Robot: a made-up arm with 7 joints. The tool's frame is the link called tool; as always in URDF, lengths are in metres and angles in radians. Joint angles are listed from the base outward. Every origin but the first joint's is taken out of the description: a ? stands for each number. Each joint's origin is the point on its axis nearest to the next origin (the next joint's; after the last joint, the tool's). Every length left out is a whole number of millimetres.
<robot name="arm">
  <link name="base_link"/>
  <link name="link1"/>
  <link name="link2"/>
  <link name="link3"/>
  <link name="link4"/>
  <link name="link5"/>
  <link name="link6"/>
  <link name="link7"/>
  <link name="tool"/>
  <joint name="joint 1" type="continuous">
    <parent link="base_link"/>
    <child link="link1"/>
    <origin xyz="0 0 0.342" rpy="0 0 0"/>
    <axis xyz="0 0 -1"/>
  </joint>
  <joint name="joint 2" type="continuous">
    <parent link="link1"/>
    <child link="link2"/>
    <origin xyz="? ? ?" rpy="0 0 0"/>
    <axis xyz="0 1 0"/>
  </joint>
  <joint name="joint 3" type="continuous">
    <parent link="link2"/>
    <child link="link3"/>
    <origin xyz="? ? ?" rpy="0 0 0"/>
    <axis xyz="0 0 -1"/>
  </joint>
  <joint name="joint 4" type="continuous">
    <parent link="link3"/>
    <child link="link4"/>
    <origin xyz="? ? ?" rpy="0 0 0"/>
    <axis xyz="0 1 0"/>
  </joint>
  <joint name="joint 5" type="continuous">
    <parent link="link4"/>
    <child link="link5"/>
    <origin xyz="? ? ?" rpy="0 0 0"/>
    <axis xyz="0 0 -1"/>
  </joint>
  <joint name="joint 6" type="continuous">
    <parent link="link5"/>
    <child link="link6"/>
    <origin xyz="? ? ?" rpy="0 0 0"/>
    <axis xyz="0 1 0"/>
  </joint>
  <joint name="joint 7" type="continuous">
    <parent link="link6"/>
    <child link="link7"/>
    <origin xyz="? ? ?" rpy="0 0 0"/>
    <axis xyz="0 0 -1"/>
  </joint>
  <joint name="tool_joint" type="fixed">
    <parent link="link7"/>
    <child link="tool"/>
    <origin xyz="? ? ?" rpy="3.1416 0 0"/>
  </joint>
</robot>
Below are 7 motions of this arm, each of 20 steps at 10 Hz.
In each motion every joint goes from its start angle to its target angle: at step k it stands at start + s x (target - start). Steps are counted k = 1, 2, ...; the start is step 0. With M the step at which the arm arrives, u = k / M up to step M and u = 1 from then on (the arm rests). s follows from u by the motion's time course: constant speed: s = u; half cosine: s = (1 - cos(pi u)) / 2; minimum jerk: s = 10 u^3 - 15 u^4 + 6 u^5.
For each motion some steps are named. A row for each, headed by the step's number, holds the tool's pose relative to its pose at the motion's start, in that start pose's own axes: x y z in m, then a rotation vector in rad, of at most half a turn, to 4 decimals.
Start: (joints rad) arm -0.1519 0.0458 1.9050 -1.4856 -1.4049 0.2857 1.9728
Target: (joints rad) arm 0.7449 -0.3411 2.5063 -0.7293 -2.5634 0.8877 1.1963
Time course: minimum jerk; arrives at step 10
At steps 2, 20:
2: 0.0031 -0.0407 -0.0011 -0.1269 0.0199 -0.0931
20: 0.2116 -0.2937 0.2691 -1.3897 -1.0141 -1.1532

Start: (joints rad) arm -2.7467 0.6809 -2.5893 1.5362 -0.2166 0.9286 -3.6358
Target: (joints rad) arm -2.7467 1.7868 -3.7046 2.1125 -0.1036 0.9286 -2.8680
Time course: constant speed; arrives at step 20
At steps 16, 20:
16: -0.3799 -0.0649 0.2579 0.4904 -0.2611 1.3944
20: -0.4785 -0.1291 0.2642 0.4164 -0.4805 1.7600

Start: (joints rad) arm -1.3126 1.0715 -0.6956 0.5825 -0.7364 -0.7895 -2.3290
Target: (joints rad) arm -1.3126 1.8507 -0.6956 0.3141 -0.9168 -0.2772 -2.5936
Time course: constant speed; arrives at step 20
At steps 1, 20:
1: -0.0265 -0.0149 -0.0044 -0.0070 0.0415 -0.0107
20: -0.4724 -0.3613 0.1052 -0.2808 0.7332 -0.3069

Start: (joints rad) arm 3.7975 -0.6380 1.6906 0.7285 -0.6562 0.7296 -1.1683
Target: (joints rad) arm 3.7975 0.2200 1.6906 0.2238 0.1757 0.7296 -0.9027
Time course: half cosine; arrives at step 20
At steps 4, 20:
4: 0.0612 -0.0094 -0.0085 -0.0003 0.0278 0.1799
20: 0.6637 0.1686 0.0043 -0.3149 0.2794 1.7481

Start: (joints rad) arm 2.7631 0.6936 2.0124 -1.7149 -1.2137 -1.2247 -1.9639
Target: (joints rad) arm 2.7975 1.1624 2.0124 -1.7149 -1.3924 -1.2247 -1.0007
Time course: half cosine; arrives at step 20
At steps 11, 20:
11: 0.0178 0.0800 0.0633 -0.0872 0.2949 0.3467
20: 0.0451 0.1405 0.1014 -0.0414 0.5326 0.5832

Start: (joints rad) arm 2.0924 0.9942 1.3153 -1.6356 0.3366 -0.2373 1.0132
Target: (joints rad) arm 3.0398 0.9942 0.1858 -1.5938 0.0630 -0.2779 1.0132
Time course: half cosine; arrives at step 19
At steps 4, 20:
4: 0.0418 -0.0145 0.0464 -0.0641 -0.0774 0.0089
20: 0.3810 0.1791 0.4023 -0.3767 -0.5837 0.4364

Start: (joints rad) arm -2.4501 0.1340 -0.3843 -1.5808 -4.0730 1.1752 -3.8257
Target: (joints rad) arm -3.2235 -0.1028 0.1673 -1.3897 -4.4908 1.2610 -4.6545
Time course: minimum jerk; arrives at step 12
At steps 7, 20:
7: -0.0122 0.0485 -0.0410 0.0405 0.3885 -0.6057
20: -0.0344 0.0715 -0.0804 -0.0557 0.5707 -0.9052

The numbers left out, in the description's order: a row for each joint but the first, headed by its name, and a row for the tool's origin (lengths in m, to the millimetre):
joint 2: 0 -0.014 0
joint 3: 0 0 0.455
joint 4: 0 -0.011 0
joint 5: 0 0 0.37
joint 6: 0 0 0
joint 7: 0 0 0.097
tool: 0 0 0

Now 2 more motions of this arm.
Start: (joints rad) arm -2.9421 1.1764 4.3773 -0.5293 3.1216 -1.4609 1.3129
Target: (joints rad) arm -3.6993 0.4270 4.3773 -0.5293 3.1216 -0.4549 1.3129
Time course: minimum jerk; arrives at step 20
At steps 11, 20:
11: 0.1891 0.2806 -0.2732 0.0061 -0.3934 -0.0473
20: 0.3426 0.4714 -0.2865 -0.0292 -0.6749 -0.2917

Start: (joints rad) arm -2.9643 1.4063 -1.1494 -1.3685 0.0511 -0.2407 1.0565
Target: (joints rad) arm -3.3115 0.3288 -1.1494 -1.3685 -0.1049 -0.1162 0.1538
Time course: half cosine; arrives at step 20
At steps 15, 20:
15: -0.3849 0.0482 -0.1071 0.1977 -0.0840 -1.8351
20: -0.4208 0.0970 -0.1342 0.2695 -0.0775 -2.1414

